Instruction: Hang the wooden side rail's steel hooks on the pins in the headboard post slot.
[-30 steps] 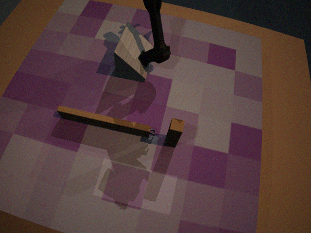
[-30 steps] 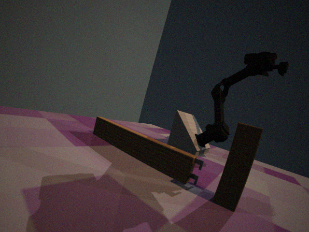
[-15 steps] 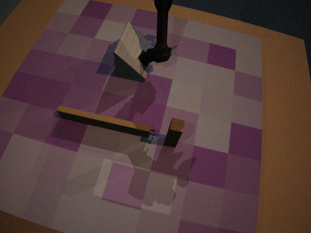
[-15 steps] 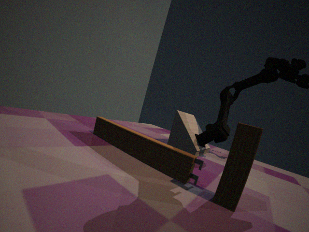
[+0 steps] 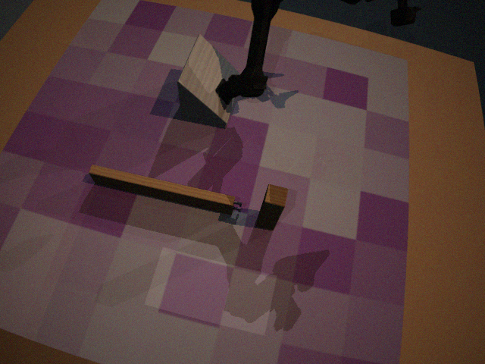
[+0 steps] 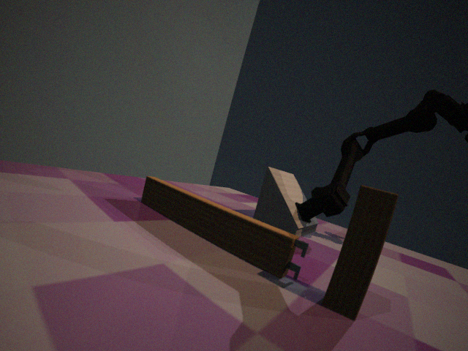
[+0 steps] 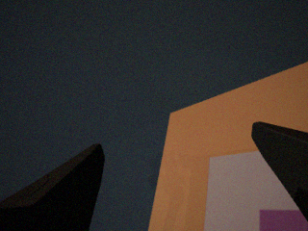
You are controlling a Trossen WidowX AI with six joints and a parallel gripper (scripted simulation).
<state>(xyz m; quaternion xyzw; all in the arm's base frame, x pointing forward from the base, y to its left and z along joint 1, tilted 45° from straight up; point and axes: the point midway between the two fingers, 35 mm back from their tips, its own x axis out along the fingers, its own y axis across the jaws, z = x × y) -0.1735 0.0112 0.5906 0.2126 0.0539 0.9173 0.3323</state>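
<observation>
My gripper tip is 58 cm short of the headboard post, 35 cm above it and 18 cm to the left of it.
</observation>
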